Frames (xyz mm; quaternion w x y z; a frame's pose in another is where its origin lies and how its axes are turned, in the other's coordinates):
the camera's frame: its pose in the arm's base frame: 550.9 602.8 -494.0 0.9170 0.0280 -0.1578 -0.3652
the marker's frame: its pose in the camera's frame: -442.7 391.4 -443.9 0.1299 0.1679 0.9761 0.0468
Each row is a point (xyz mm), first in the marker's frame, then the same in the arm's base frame.
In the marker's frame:
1: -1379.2 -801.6 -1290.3
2: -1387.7 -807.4 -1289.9
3: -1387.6 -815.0 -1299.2
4: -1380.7 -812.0 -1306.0
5: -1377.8 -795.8 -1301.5
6: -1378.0 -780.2 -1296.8
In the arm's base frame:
1: -209.1 -128.5 379.2
2: -210.8 -138.6 380.2
3: -221.6 -140.2 385.1
4: -224.9 -131.5 389.0
5: -210.7 -122.2 390.0
6: -195.8 -115.8 392.0

